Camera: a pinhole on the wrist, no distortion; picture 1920 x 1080 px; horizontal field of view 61.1 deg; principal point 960.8 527.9 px. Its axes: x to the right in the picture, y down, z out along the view. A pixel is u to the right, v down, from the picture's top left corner.
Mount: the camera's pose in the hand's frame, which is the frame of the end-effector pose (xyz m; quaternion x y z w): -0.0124 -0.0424 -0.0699 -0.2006 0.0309 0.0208 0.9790
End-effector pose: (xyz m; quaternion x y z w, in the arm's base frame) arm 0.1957 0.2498 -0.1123 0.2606 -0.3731 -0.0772 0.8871
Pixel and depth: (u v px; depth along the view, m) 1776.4 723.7 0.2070
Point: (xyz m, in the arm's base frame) 0.1909 0.2301 0.0444
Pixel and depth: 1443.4 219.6 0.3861
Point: 0.0681 0.1236 0.1685
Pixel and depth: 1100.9 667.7 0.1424
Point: 0.1602 0.2469 -0.0627
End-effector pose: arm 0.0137 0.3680 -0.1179 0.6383 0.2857 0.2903 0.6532
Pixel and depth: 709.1 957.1 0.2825
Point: 0.1029 0.2276 0.0219
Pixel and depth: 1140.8 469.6 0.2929
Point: 0.1860 0.2616 -0.0493
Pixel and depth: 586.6 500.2 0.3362
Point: 0.1477 0.1516 -0.0297
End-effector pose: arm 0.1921 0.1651 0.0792 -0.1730 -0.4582 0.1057 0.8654
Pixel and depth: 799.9 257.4 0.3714
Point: -0.0707 0.2587 0.1958
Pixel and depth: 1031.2 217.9 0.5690
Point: -0.1924 0.3573 0.3388
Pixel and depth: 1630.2 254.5 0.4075
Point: 0.0260 0.3462 0.3575
